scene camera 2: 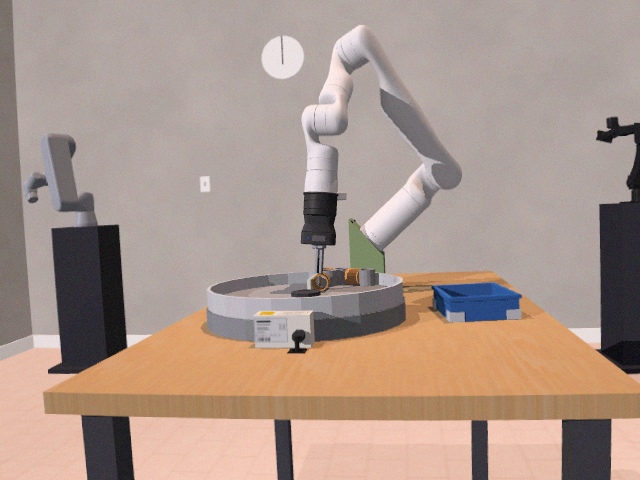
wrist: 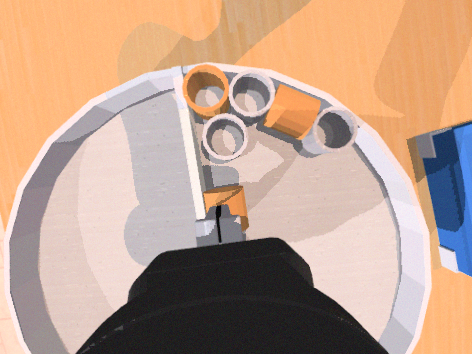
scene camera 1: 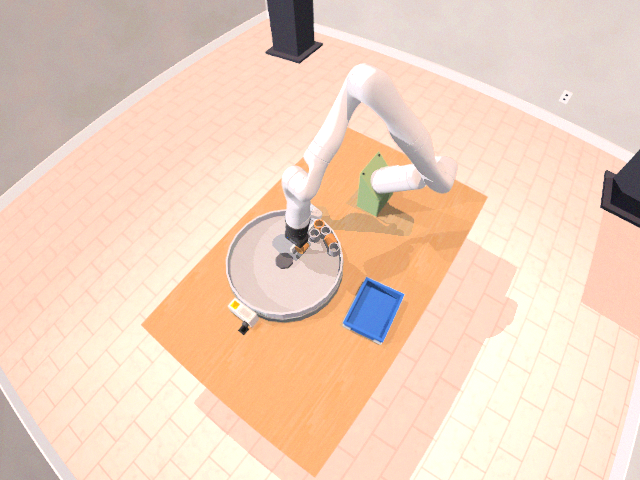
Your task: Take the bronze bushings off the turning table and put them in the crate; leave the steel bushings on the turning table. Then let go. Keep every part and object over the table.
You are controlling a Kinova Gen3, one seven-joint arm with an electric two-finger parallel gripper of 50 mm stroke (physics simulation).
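Frame: origin at the arm's base, x ahead, y left, z up, level; centimetres.
Seen in the pictures: gripper, fingertip midpoint: (scene camera 2: 318, 273) (wrist: 220, 218) (scene camera 1: 300, 243); arm's base at its link origin: (scene camera 2: 370, 240) (scene camera 1: 379, 181).
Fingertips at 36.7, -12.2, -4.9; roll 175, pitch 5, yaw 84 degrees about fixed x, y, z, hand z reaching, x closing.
Observation:
Pixels of each thing's middle, then the offset from my fingertips to it, as dx, dy, dz. "pt": a spot on its surface instead.
- second bronze bushing at the middle of its body: (wrist: 208, 95) (scene camera 1: 319, 226) -10.9, +1.1, -2.0
- third bronze bushing at the middle of its body: (wrist: 290, 112) (scene camera 2: 355, 276) (scene camera 1: 330, 240) -7.8, +8.1, -2.0
- blue crate at the middle of its body: (scene camera 2: 473, 301) (scene camera 1: 373, 310) +5.8, +33.9, -6.6
- pale bar at a spot on its surface: (wrist: 191, 155) pt -5.8, -1.5, -1.1
- dark round hub at the middle of its body: (scene camera 2: 305, 293) (scene camera 1: 284, 260) +7.4, -2.3, -3.4
- white box at a spot on its surface: (scene camera 2: 270, 330) pt +32.6, -5.9, -6.0
My gripper (scene camera 1: 295, 251) (scene camera 2: 319, 271) (wrist: 220, 218) is low inside the turning table (scene camera 1: 281, 314) (scene camera 2: 248, 308) (wrist: 425, 250), shut on a bronze bushing (scene camera 1: 302, 249) (scene camera 2: 313, 283) (wrist: 232, 199) lying on its side by the hub; the fingertips are hidden and the finger gap is very thin. A second bronze bushing (wrist: 195, 82) stands upright near the rim. A third bronze bushing (wrist: 295, 112) lies on its side between two steel ones. Three steel bushings (wrist: 251, 82) (wrist: 225, 124) (wrist: 315, 143) stand upright in this group. The blue crate (scene camera 1: 373, 312) (scene camera 2: 478, 308) is empty.
A pale bar (wrist: 191, 155) runs from the rim inward, ending beside the left finger. A dark round hub (scene camera 1: 283, 260) (scene camera 2: 306, 292) is at the table's middle. A white box (scene camera 1: 242, 312) (scene camera 2: 270, 330) and small black stand (scene camera 2: 298, 338) are at the front rim. A green bracket (scene camera 1: 368, 196) carries the arm.

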